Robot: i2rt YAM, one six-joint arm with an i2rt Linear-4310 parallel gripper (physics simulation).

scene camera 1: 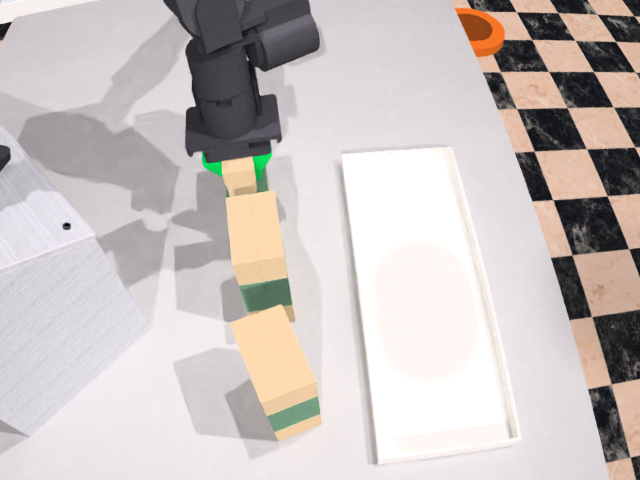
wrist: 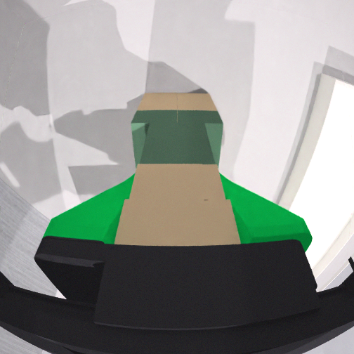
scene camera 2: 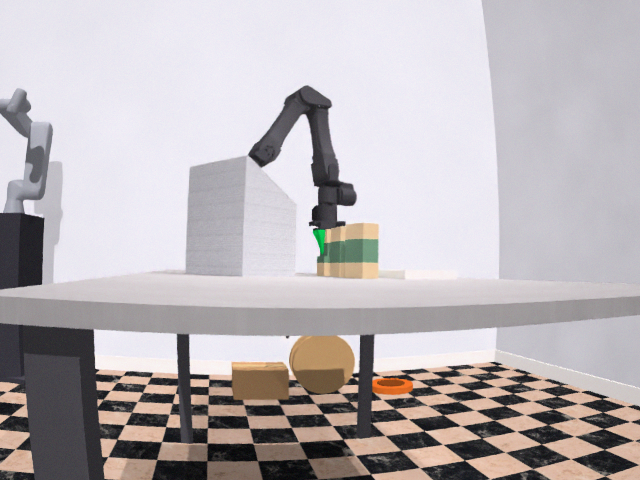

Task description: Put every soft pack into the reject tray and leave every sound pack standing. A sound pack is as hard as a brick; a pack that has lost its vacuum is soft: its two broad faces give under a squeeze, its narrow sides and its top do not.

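Frame: origin at the arm's base, x ahead, y left, z up, level; metres.
Seen in the pictures: gripper, fingertip midpoint: (scene camera 2: 327,254); arm's base, origin of the base link: (scene camera 2: 242,185).
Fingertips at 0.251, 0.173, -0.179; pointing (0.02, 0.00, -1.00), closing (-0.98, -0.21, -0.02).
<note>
Pixels of each thing's top centre, then the offset from my fingertips to it, as dx, dy, dz. Level surfaces: height alone.
- back pack, middle of its top: (scene camera 1: 236,143) (scene camera 2: 328,230) +0.002, -0.011, +0.073
- middle pack, middle of its top: (scene camera 1: 253,225) (scene camera 2: 343,227) +0.036, -0.118, +0.073
- front pack, middle of its top: (scene camera 1: 271,351) (scene camera 2: 362,224) +0.068, -0.248, +0.073
- white reject tray, middle of its top: (scene camera 1: 424,280) (scene camera 2: 402,270) +0.214, -0.105, -0.045
- table, its level: dz -0.067
My gripper (scene camera 1: 238,171) (scene camera 2: 324,246) (wrist: 176,174) points down, its green fingers shut on the broad faces of the back pack (scene camera 1: 239,178) (scene camera 2: 322,268) (wrist: 177,137). Between the fingers this tan pack with a green band is squeezed in, narrower than its flared lower part in the wrist view; its faces give. It is upright. The middle pack (scene camera 1: 256,232) (scene camera 2: 337,258) stands in front of it in scene camera 1. The front pack (scene camera 1: 279,356) (scene camera 2: 361,251) stands turned at an angle. The white reject tray (scene camera 1: 413,206) (scene camera 2: 429,274) (wrist: 327,150) lies to the right, with no pack in it.
A large grey block (scene camera 1: 62,310) (scene camera 2: 217,222) stands left of the row of packs. The table (scene camera 1: 330,93) (scene camera 2: 289,297) has its right edge beyond the tray. An orange ring (scene camera 1: 491,45) (scene camera 2: 392,390) lies on the floor.
</note>
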